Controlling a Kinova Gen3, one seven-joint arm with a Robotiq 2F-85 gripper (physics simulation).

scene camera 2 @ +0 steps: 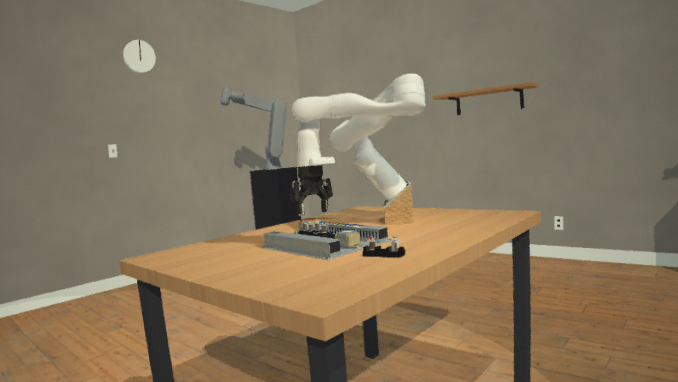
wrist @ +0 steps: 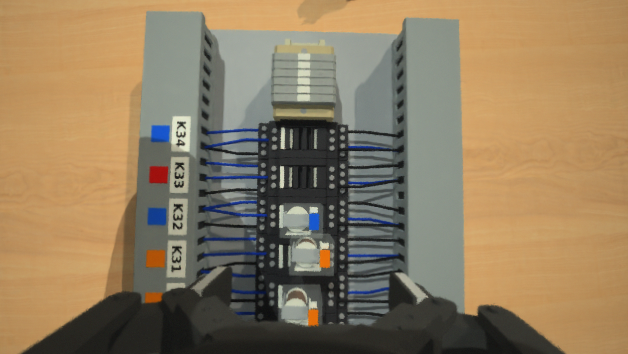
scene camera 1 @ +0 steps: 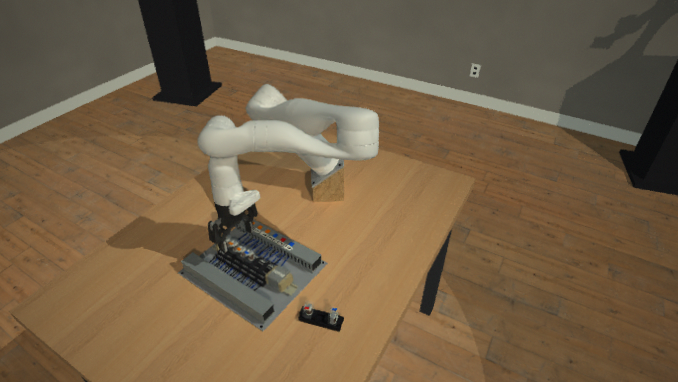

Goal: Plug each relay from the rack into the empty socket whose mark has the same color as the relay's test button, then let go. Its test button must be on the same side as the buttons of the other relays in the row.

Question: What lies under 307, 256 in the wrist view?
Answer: An orange-button relay.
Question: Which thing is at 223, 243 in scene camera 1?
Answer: My gripper.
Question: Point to an orange-button relay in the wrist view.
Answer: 300, 303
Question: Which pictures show my gripper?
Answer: Scene camera 2, the wrist view and scene camera 1: all of them.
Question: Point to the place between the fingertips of my gripper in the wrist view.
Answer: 310, 287
